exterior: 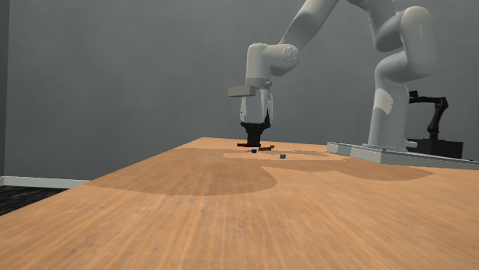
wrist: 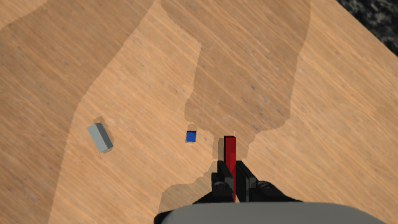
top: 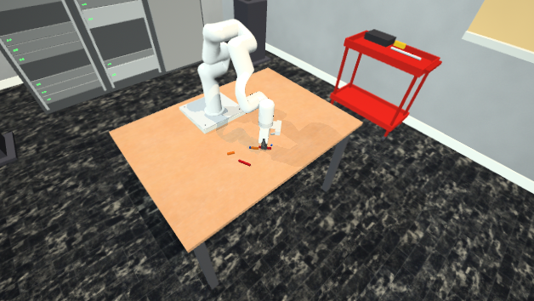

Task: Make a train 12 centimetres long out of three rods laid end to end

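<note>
The red rod lies 20 mm below my hand. From my hand the other things lie so: grey rod 130 mm to the left, 70 mm behind, 30 mm below; blue rod 50 mm to the left, 30 mm below.
</note>
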